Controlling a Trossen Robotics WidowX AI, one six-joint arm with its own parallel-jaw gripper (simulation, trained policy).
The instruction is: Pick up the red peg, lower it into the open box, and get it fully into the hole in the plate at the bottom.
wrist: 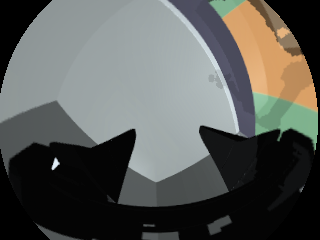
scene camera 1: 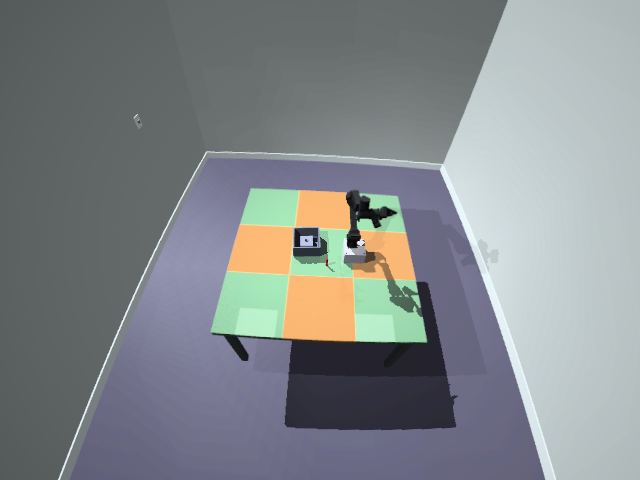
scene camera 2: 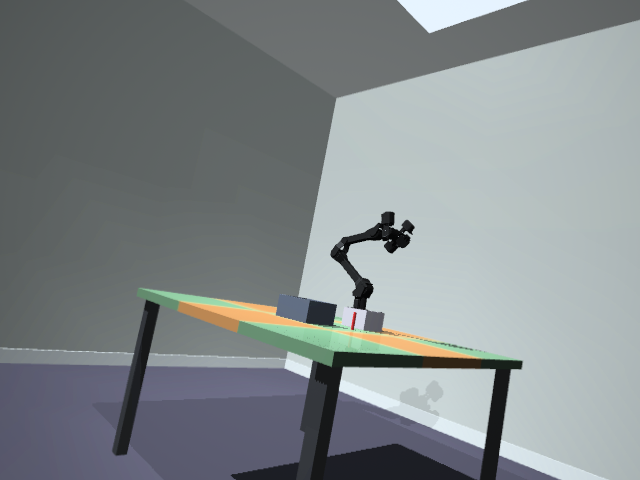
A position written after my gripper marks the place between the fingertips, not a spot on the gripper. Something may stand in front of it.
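There's a dark box [scene camera 2: 305,310] that I can see, though it's out of frame in the wrist view, and I can see my gripper [wrist: 168,131] too.
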